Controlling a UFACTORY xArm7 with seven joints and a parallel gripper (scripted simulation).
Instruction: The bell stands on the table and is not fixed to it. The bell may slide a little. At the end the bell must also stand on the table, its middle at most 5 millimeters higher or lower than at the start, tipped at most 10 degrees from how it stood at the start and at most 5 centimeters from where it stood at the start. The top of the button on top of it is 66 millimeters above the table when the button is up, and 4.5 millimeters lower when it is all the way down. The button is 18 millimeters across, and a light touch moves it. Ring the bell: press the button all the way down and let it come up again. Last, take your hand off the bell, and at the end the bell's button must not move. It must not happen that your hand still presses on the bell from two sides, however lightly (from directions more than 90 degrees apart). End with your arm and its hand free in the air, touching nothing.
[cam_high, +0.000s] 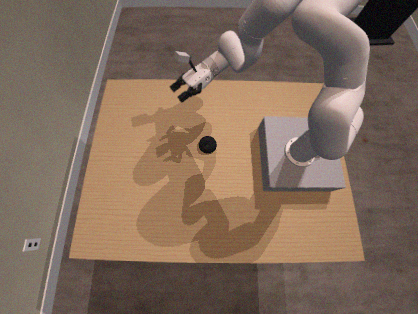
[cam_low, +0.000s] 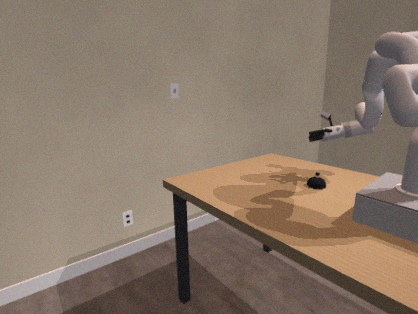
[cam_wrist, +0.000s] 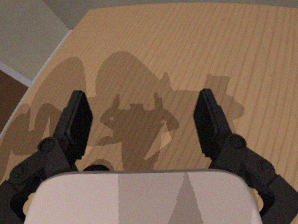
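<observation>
Right now my hand is 10 cm past the button, 16 cm to the right of it and 15 cm above it. Also, from my hand: bell 10 cm behind, 16 cm to the left, 16 cm below.
</observation>
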